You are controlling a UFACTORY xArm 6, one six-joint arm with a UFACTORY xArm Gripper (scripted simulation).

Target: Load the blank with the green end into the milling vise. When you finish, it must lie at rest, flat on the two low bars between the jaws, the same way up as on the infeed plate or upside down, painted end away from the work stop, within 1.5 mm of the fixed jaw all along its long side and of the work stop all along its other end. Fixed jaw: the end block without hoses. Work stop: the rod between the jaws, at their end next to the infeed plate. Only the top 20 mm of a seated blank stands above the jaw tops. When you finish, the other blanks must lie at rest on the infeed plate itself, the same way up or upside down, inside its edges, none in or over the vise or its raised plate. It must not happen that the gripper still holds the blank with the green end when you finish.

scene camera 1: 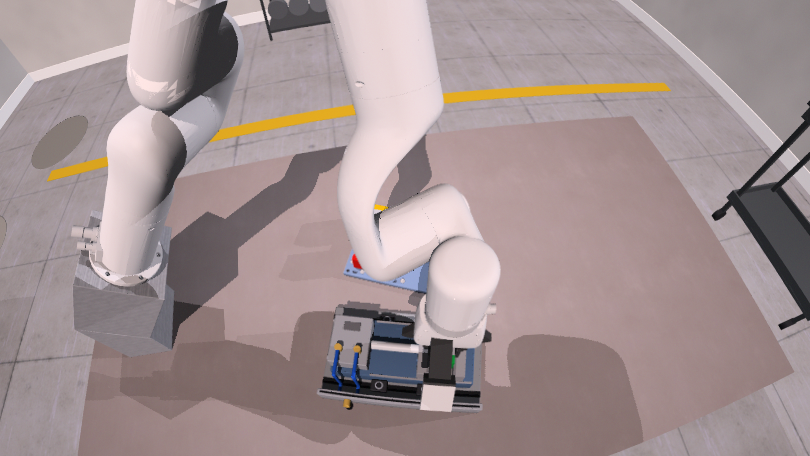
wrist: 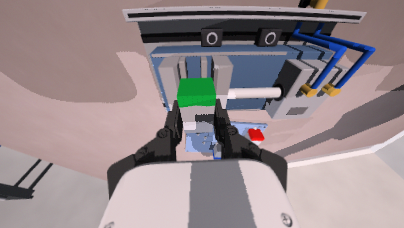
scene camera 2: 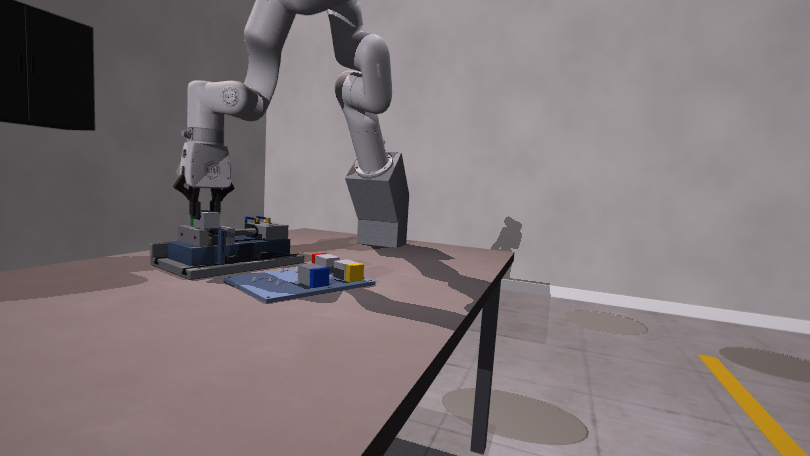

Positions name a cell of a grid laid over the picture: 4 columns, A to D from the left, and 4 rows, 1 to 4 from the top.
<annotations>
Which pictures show the gripper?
Scene camera 1, the wrist view and scene camera 2: all of them.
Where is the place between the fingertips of the gripper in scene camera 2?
B2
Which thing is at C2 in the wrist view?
A moving jaw.
</annotations>
